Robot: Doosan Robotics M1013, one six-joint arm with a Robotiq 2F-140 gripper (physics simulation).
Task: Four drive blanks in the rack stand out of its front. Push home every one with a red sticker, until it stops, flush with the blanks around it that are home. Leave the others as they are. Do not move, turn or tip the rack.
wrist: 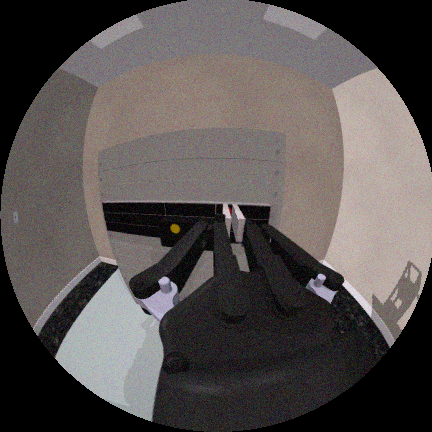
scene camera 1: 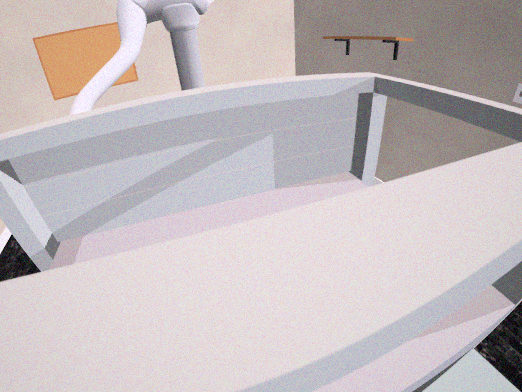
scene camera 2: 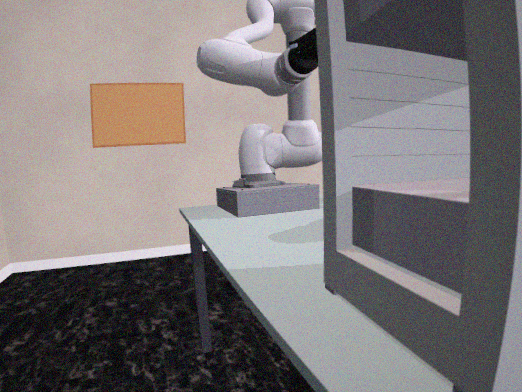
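The rack point(scene camera 1: 210, 300) point(scene camera 2: 328, 150) point(wrist: 190, 180) is a grey, upright frame with a row of black drive blanks low in its front in the wrist view. A blank with a yellow sticker point(wrist: 175, 228) stands out of the front, left of the fingers. A sliver of a red sticker point(wrist: 230, 211) shows between the finger pads; its blank is mostly hidden. My gripper point(wrist: 228, 212) is nearly closed, with a narrow gap between its light pads and no thing seen held. It is in front of the right part of the blanks; contact cannot be told. The other standing-out blanks are hidden or cannot be told.
The arm point(scene camera 1: 187, 55) point(scene camera 2: 240, 65) stands on a grey base block point(scene camera 2: 270, 197) on the pale table point(scene camera 2: 280, 280), beyond the rack in scene camera 2. An orange board point(scene camera 1: 82, 62) point(scene camera 2: 137, 115) hangs on the wall. A wall shelf point(scene camera 1: 367, 38) is at the back right.
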